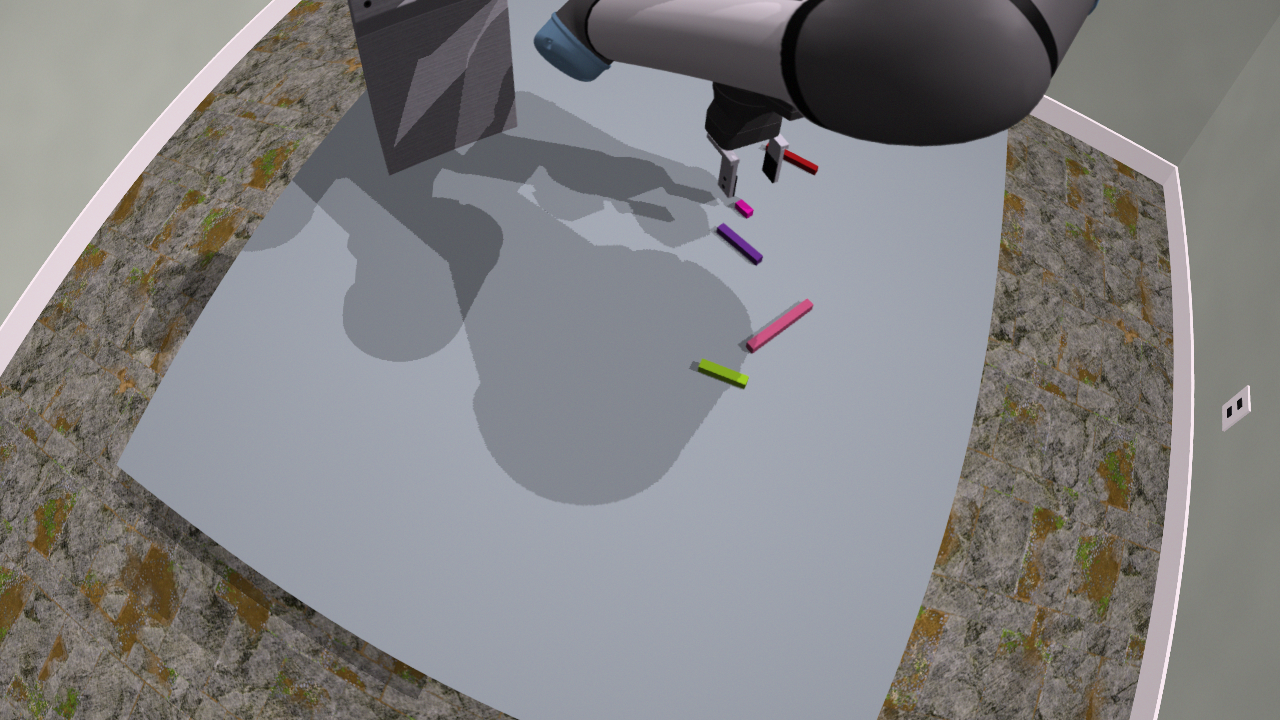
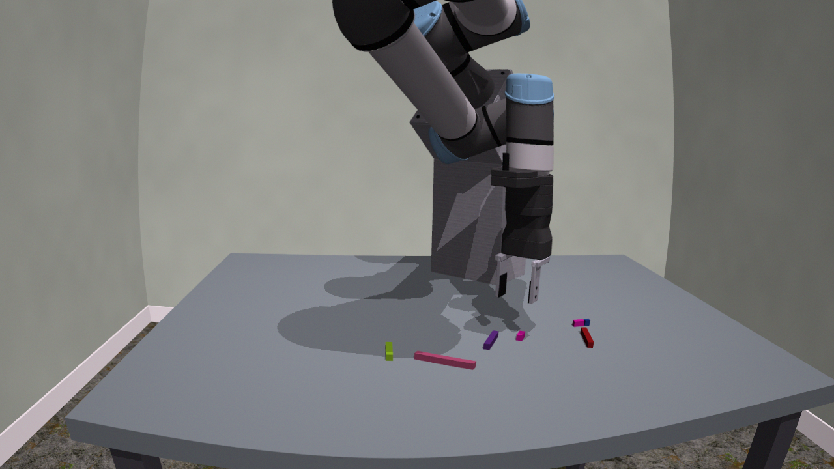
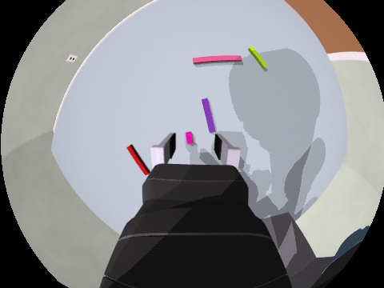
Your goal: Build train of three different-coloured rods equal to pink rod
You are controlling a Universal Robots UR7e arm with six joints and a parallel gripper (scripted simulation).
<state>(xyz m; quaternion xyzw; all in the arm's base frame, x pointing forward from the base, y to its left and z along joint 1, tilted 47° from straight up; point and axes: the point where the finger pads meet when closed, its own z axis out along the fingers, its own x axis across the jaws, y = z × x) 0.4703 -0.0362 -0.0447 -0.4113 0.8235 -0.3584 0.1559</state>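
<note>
Right now the purple rod is 8 cm below my hand and 4 cm to the right of it. The rest, counted from my hand: red rod (12 cm to the left, 8 cm below, 4 cm ahead); then pink rod (13 cm to the right, 8 cm below, 7 cm ahead); then small blue rod (16 cm to the left, 8 cm below, 2 cm behind).
</note>
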